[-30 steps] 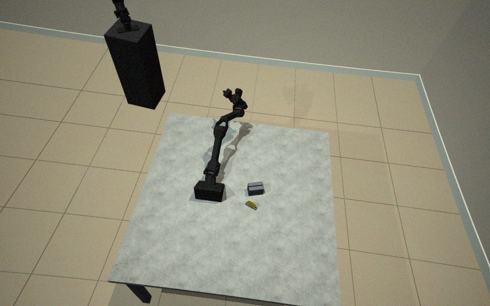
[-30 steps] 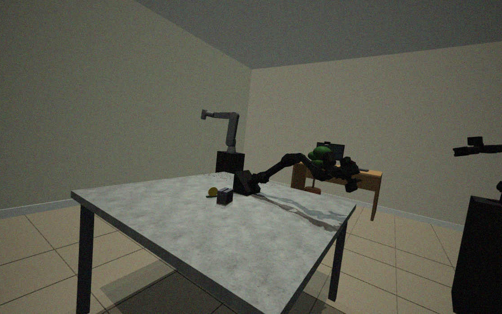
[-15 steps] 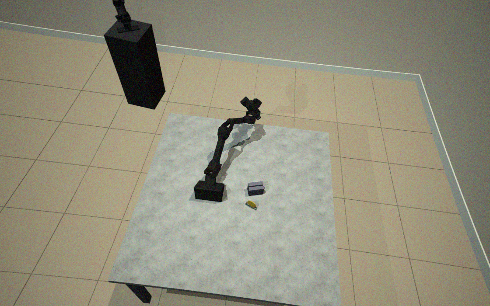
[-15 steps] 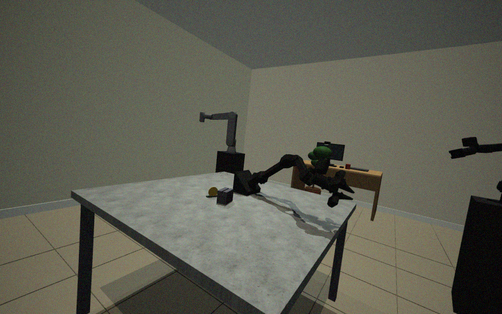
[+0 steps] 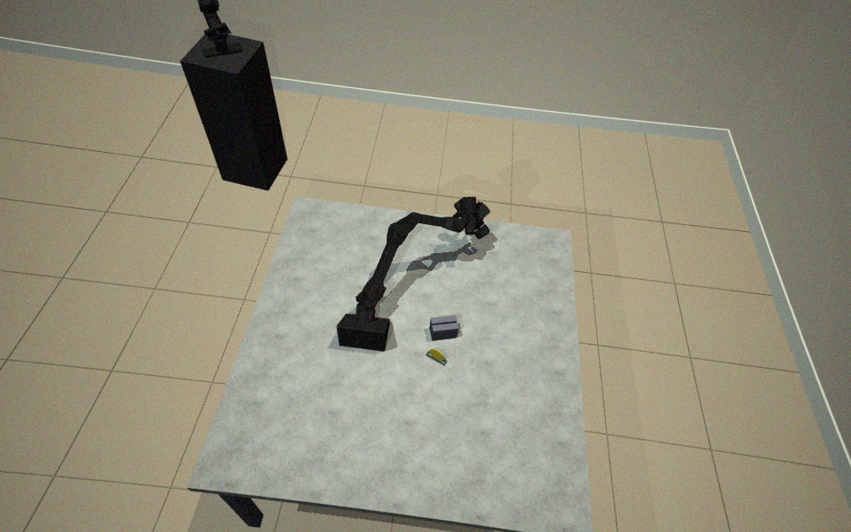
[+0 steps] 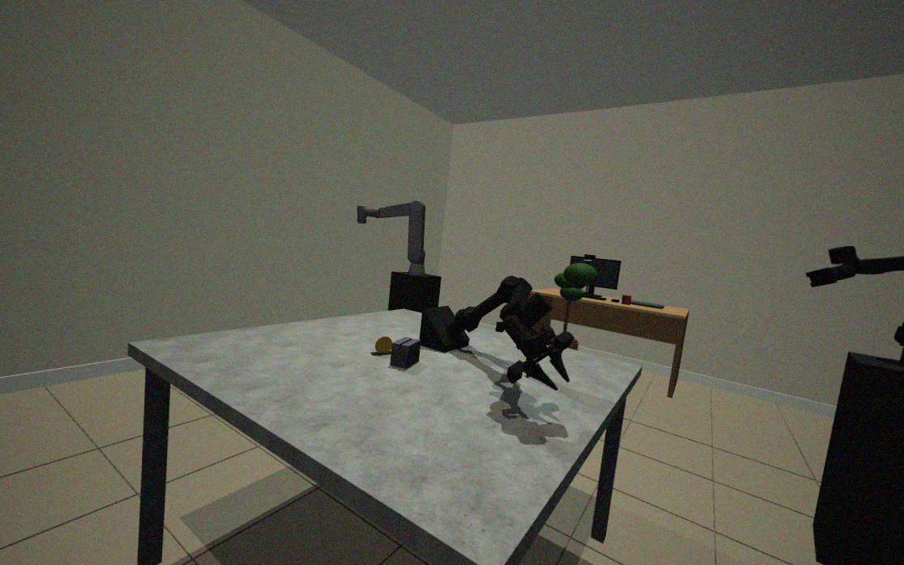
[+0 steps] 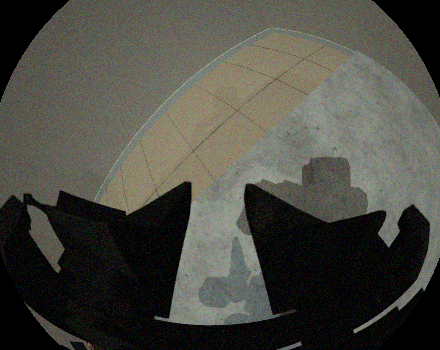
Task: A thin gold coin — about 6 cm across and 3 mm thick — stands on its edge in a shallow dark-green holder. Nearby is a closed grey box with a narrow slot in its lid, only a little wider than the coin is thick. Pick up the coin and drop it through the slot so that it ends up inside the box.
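Now: gripper tip 67 cm to the left of the gold coin and 8 cm above it.
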